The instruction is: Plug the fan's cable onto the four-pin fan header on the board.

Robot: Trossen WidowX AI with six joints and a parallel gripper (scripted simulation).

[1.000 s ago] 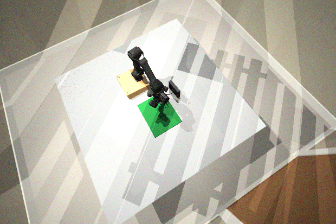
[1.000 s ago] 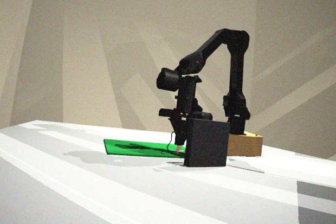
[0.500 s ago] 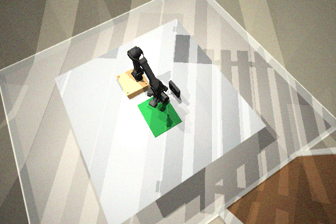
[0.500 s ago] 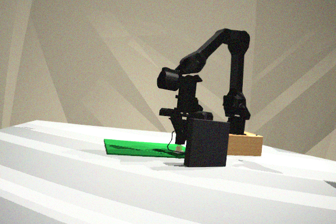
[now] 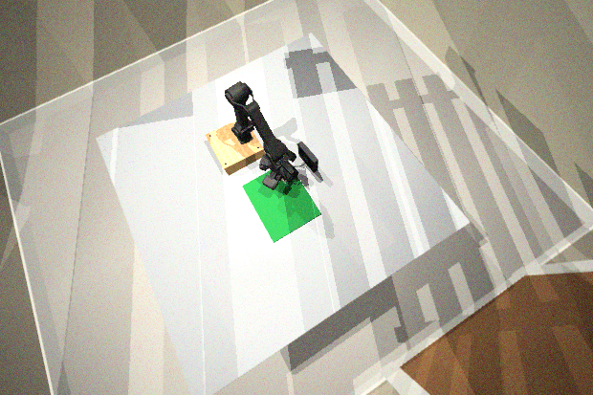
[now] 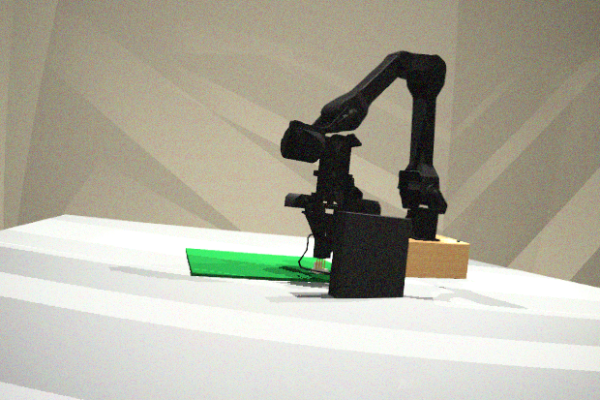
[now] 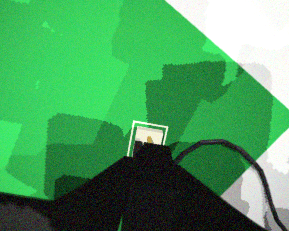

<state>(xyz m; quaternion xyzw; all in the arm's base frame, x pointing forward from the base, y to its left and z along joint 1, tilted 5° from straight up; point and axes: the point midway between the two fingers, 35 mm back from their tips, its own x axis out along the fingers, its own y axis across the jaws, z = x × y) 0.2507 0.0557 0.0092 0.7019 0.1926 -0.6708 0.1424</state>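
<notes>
The black fan cable plug lies 10 mm ahead of my gripper tip and 10 mm above it. The rest, counted from my gripper tip: square fan: 10 mm behind, 140 mm to the left, 20 mm above; green board: 80 mm ahead, 60 mm to the right, 50 mm below; four-pin header: 10 mm ahead, 40 mm below.
</notes>
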